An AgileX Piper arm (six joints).
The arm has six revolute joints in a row. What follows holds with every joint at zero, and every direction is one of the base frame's. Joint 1 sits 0.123 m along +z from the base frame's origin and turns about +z. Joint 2 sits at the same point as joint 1 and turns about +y. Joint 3 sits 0.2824 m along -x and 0.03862 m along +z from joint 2 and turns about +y. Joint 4 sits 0.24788 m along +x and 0.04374 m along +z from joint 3 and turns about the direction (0.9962, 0, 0.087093). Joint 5 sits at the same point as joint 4 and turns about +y. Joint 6 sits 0.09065 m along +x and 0.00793 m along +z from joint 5 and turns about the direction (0.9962, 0, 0.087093). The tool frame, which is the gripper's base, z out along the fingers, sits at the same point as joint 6; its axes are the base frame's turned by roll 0, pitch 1.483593 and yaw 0 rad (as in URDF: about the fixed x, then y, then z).
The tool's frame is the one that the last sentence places.
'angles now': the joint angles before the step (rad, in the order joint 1, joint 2, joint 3, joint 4, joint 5, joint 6). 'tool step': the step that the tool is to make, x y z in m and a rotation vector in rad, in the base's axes. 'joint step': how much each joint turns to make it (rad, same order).
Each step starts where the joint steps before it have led.
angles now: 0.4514, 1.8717, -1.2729, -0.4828, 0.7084, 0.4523
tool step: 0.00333, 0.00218, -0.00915, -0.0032, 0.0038, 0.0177
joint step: 0.0000, 0.0256, 0.0000, -0.0060, -0.0253, -0.0052
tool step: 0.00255, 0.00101, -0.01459, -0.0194, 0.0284, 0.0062
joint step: 0.0000, 0.0381, 0.0000, -0.0071, -0.0048, -0.0006
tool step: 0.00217, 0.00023, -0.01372, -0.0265, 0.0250, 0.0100
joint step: 0.0000, 0.0361, -0.0001, -0.0163, -0.0022, 0.0000
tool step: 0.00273, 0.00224, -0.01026, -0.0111, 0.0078, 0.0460
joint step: 0.0000, 0.0276, 0.0001, -0.0048, -0.0302, -0.0348
